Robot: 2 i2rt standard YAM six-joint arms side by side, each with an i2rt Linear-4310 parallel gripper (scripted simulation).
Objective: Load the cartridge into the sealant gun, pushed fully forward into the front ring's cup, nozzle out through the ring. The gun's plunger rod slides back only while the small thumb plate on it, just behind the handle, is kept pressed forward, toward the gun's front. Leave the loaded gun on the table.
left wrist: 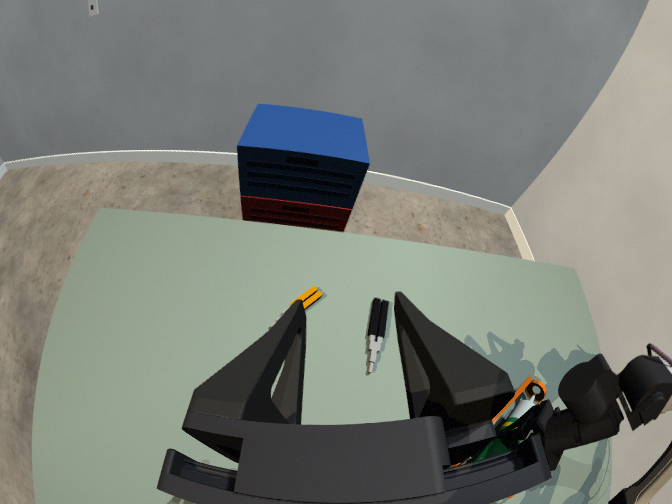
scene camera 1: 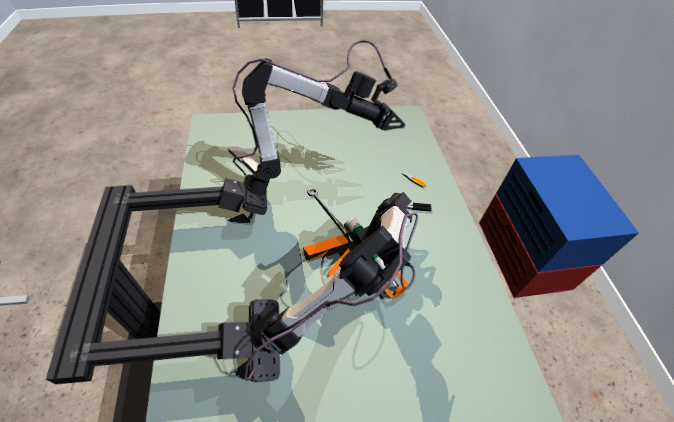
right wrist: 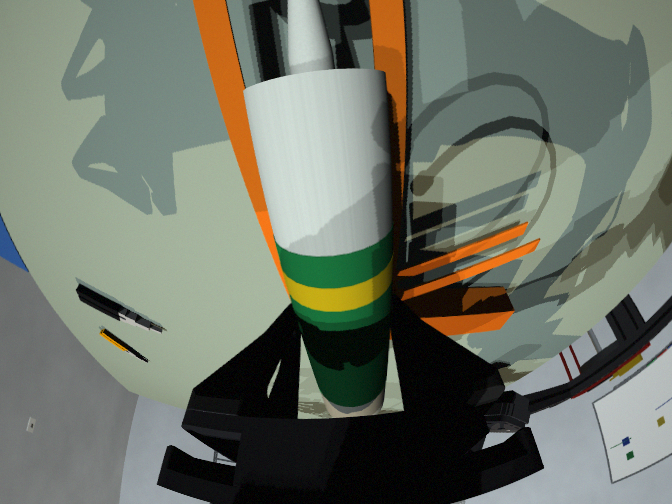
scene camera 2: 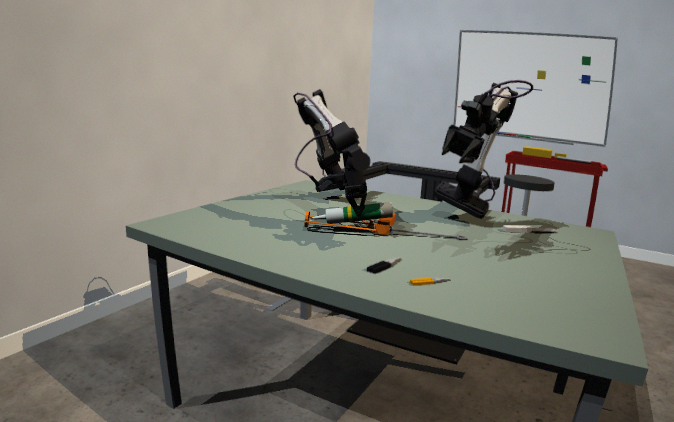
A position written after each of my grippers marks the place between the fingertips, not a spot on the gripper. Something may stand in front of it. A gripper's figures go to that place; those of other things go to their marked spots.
Scene:
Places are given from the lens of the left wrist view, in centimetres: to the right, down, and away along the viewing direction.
my left gripper [left wrist: 349, 304]: 1, 3, 13
my right gripper [left wrist: 502, 444]: 29, 32, 30
cartridge [left wrist: 498, 445]: 26, 30, 28
black-handled tool [left wrist: 374, 347]: 7, 16, 42

